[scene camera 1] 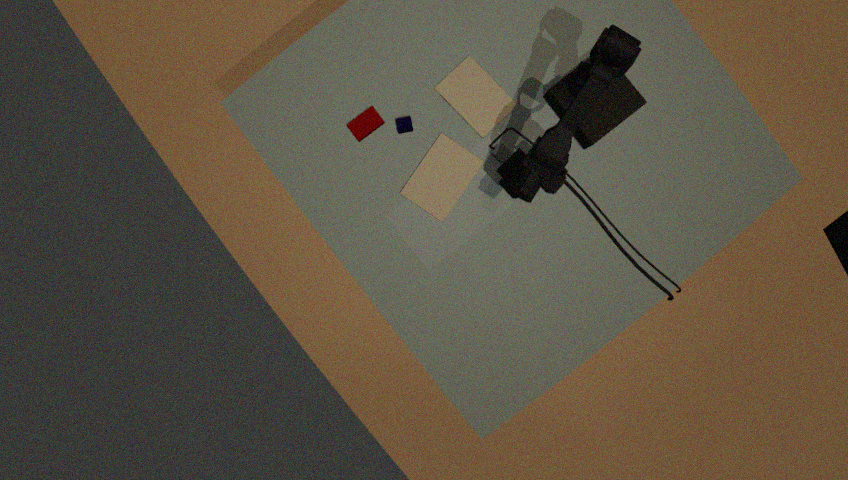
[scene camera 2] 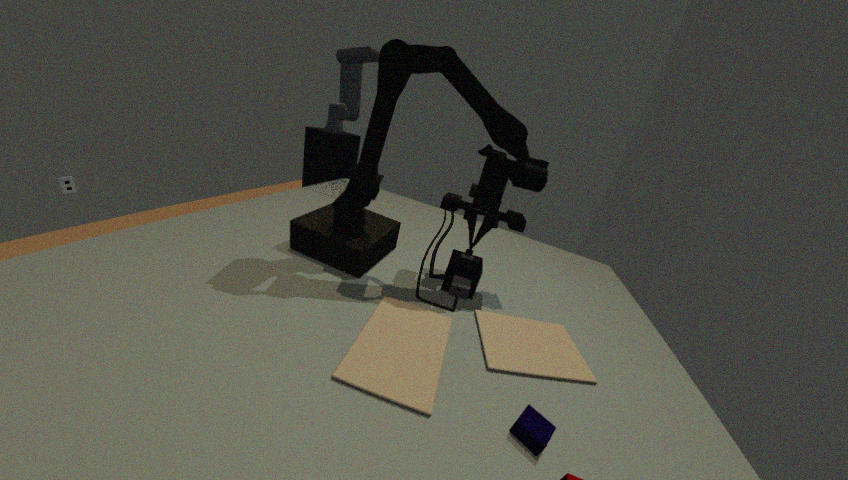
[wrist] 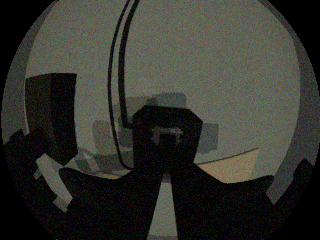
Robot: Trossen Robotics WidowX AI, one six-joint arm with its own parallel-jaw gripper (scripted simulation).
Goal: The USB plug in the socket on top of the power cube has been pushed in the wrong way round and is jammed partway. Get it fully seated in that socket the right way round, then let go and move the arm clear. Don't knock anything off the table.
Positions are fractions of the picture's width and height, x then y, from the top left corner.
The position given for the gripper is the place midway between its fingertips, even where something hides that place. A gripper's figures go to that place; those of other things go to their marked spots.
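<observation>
Power cube (scene camera 2: 0.56,0.56) and blue block (scene camera 2: 0.63,0.90), marked spots 32 cm apart. Blue block 42 cm from the lens, nearest to it of the things named here. Power cube 58 cm from the lens. Gripper (scene camera 2: 0.56,0.51) 62 cm from the lens.
</observation>
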